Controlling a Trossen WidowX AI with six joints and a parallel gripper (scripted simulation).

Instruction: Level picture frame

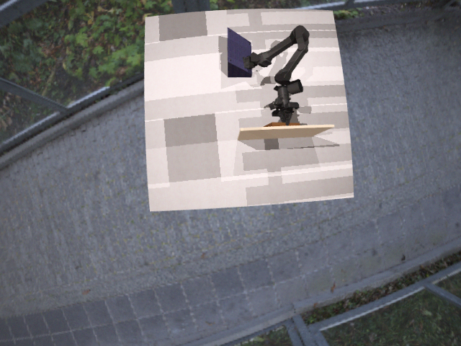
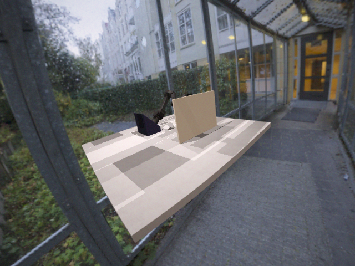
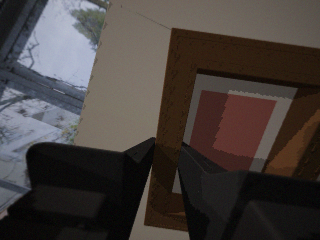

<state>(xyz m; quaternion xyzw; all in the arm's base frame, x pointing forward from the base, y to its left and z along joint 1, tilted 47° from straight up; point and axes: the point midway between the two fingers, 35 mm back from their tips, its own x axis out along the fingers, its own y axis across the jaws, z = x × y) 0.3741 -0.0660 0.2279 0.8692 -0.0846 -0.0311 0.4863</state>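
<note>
My gripper tip is 5 cm above the picture frame and 2 cm to the left of it. Also, from my gripper tip: beige wall panel 7 cm below, 2 cm ahead, 1 cm to the right.
</note>
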